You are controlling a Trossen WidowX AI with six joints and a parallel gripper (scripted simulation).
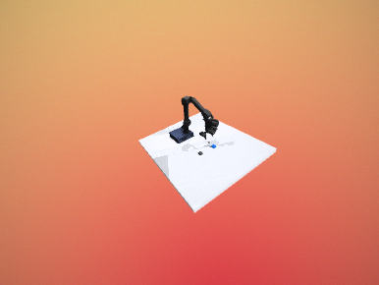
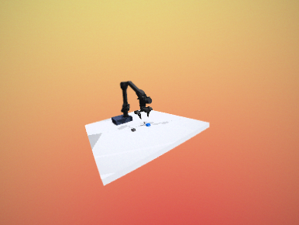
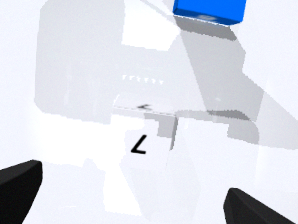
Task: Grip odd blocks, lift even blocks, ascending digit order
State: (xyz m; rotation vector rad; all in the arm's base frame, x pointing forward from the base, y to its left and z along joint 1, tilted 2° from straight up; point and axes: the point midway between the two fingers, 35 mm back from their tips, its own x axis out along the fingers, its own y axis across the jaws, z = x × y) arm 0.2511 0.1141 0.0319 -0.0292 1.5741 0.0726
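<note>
The white block is 40 mm below my gripper tip and 10 mm ahead of it. From my gripper tip the other things lie so: blue block: 90 mm ahead, 40 mm below, 20 mm to the right; then dark block: 170 mm to the right, 90 mm ahead, 40 mm below.
</note>
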